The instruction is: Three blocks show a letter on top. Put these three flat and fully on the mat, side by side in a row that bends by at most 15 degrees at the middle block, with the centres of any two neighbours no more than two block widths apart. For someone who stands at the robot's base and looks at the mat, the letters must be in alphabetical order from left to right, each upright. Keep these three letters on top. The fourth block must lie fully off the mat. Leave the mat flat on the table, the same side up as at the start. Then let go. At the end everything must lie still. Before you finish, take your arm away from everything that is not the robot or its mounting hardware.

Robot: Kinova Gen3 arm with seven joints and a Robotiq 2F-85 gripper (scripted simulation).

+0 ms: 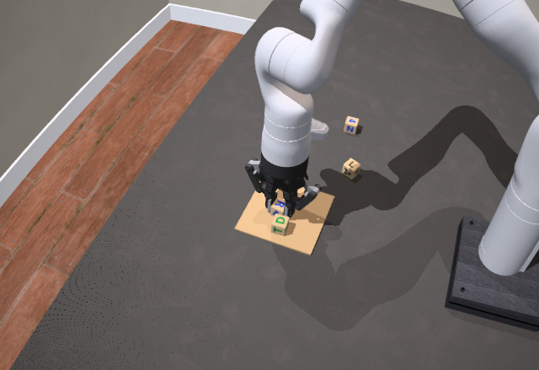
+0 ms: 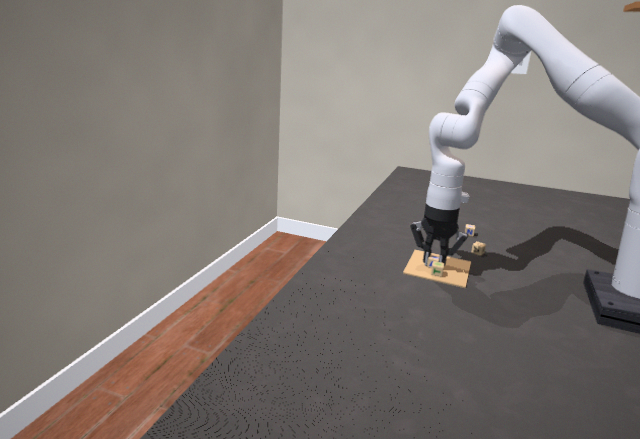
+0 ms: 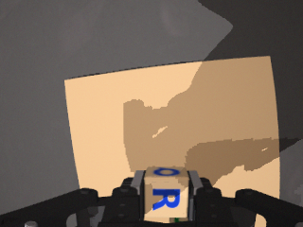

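My gripper is now 10 mm past the tan mat, 10 mm to the left of it and 20 mm above it.
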